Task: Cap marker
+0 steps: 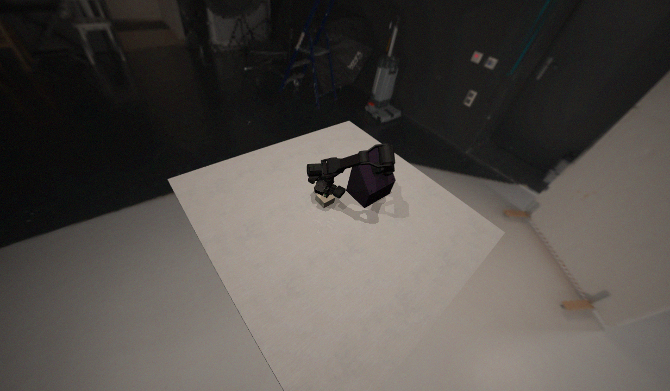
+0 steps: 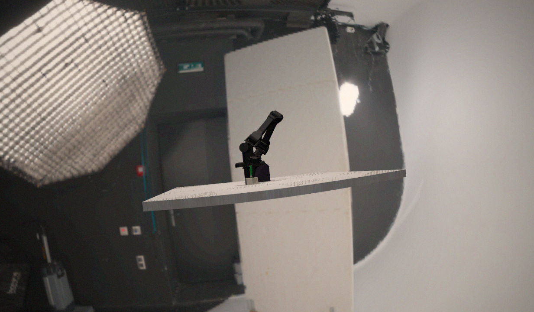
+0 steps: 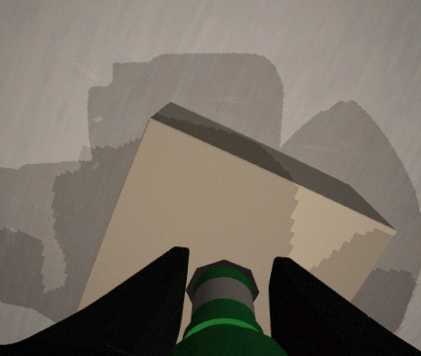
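Now: the green cap 50 mm above my gripper tip and 10 mm behind it. From my gripper tip the other things lie so: beige holder block (20 mm below, 10 mm behind).
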